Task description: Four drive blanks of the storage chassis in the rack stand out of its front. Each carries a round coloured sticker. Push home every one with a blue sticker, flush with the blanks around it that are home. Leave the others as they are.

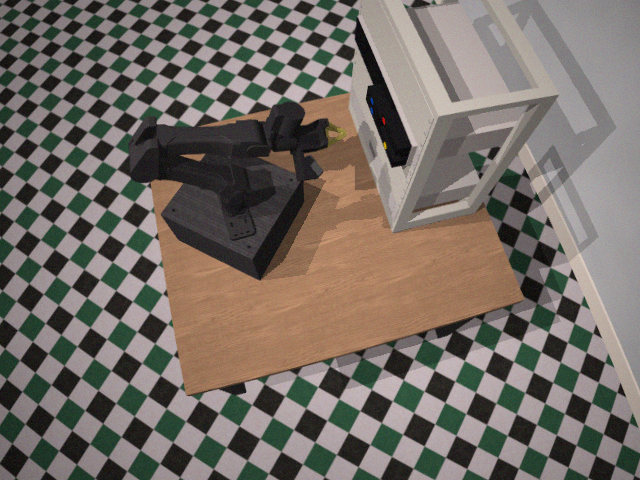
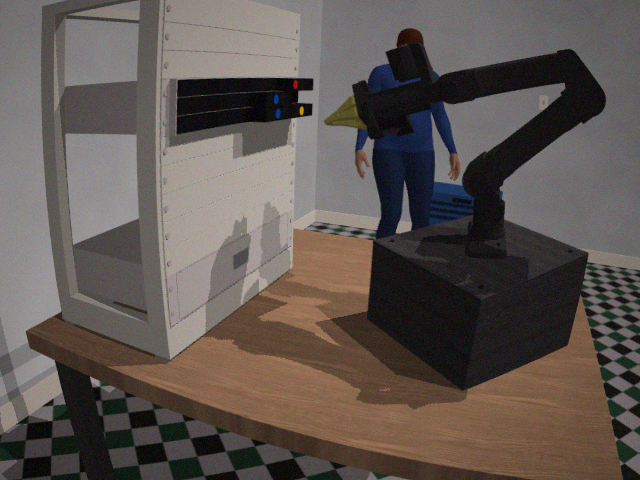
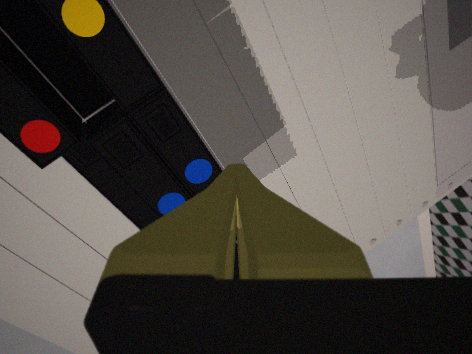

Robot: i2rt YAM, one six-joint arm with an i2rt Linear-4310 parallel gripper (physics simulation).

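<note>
The rack (image 1: 423, 72) (image 2: 150, 180) holds the black storage chassis (image 1: 366, 49) (image 2: 217, 103). Two adjacent blanks, one above the other, stand out with blue stickers, the upper blue sticker (image 1: 371, 100) (image 2: 276, 98) (image 3: 171, 203) in the middle row and the lower blue sticker (image 1: 371, 110) (image 2: 277, 113) (image 3: 198, 171) in the bottom row. A red sticker (image 1: 383, 120) (image 2: 295, 84) (image 3: 40, 136) is on a protruding top-row blank, a yellow sticker (image 1: 384, 145) (image 2: 301, 110) (image 3: 83, 16) on a protruding bottom-row blank. My gripper (image 1: 344, 133) (image 2: 326, 122) (image 3: 236, 177) is shut, empty, in front of the chassis, apart from the blanks.
The rack stands on the wooden table (image 1: 336, 320) (image 2: 310, 423). The arm's dark base block (image 1: 217, 232) (image 2: 423, 310) stands on the table in front of it. Pale panels lie above and below the chassis. A person (image 2: 403, 113) and a blue box (image 2: 450, 201) show behind the arm.
</note>
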